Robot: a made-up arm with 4 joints.
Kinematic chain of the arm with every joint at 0, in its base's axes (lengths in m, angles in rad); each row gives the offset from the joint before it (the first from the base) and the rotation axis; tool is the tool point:
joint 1: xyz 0 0 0.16 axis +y
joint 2: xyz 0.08 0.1 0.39 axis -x
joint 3: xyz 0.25 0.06 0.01 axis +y
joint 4: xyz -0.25 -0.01 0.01 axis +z
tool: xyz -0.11 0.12 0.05
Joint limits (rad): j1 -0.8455..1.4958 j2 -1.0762..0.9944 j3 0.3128..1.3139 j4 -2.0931..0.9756
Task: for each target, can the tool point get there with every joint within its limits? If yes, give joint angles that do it. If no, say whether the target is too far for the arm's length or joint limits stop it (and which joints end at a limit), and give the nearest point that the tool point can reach.
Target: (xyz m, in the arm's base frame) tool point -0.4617 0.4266 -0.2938
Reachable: no: joint limits stop it (at a limit: joint 1, joint 2, joint 3) | nearest point -0.2994 0.3295 0.3954 | short by 0.715 m
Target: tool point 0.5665 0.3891 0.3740
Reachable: yes | joints 0.9124 0.3608 0.8591 -0.4080
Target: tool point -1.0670 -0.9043 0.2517
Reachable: no: too far | nearest point -0.3930 -0.1670 0.5809 | short by 1.052 m
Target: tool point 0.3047 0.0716 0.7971
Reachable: yes | joints 0.1269 -0.9202 0.7484 -1.0311
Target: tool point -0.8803 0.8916 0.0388
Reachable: no: too far | nearest point -0.3436 0.3635 0.4644 | short by 0.865 m
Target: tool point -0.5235 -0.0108 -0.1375
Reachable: no: joint limits stop it (at a limit: joint 1, joint 2, joint 3, joint 4) | nearest point -0.4061 -0.0579 0.4631 | short by 0.614 m
